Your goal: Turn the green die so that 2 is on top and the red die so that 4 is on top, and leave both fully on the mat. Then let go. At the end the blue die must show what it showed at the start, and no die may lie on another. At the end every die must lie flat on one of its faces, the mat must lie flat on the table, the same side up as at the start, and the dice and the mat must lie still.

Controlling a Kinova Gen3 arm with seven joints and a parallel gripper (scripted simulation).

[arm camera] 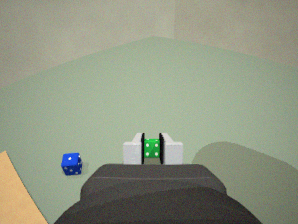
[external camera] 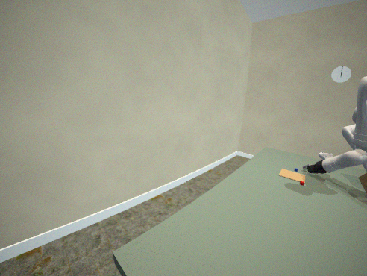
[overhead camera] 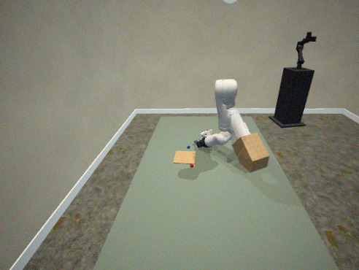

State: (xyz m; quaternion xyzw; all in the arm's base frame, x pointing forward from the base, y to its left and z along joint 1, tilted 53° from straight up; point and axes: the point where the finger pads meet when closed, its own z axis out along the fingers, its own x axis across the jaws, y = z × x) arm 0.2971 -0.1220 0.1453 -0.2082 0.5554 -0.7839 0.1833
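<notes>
The blue die is 7 cm ahead of my hand, 4 cm to the left of it and 2 cm below it. Also, from my hand: red die: 8 cm ahead, 26 cm to the left, 2 cm below; tan mat: 11 cm ahead, 15 cm to the left, 3 cm below; green die: 1 cm to the right, 1 cm below.
</notes>
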